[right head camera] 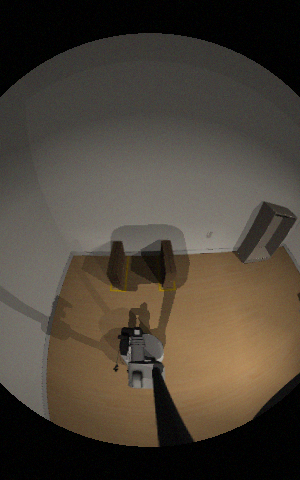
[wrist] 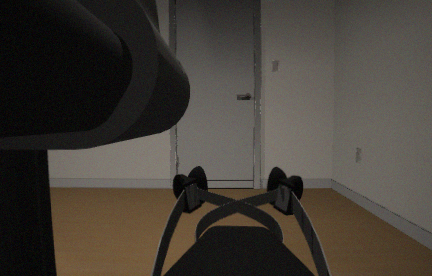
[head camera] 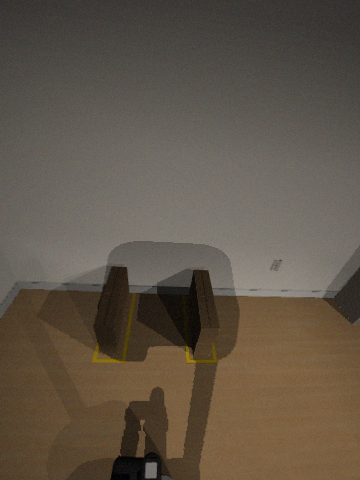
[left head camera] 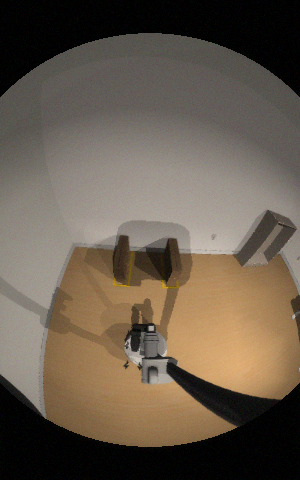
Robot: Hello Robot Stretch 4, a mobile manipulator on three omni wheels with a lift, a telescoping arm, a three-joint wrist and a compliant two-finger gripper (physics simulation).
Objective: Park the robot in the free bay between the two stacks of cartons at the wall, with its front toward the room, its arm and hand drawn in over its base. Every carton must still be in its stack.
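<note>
The left carton stack [head camera: 112,312] [left head camera: 121,260] [right head camera: 117,265] and the right carton stack [head camera: 204,310] [left head camera: 172,262] [right head camera: 167,265] stand upright at the wall, each at its yellow floor outline. The shadowed bay lies between them. My round white base [left head camera: 161,345] [right head camera: 155,345] stands on the floor out in front of the bay. My arm [head camera: 151,470] [left head camera: 151,345] [right head camera: 137,347] is drawn in, its end over the base and toward the wall. My gripper [wrist: 236,181] is open and empty, folded back beside the arm, facing a door across the room.
A tall grey shelf unit [left head camera: 257,235] [right head camera: 255,232] stands at the wall to the right, well apart from the cartons. A side wall rises at the left. The wrist view shows the closed door [wrist: 215,100] and a room corner to its right.
</note>
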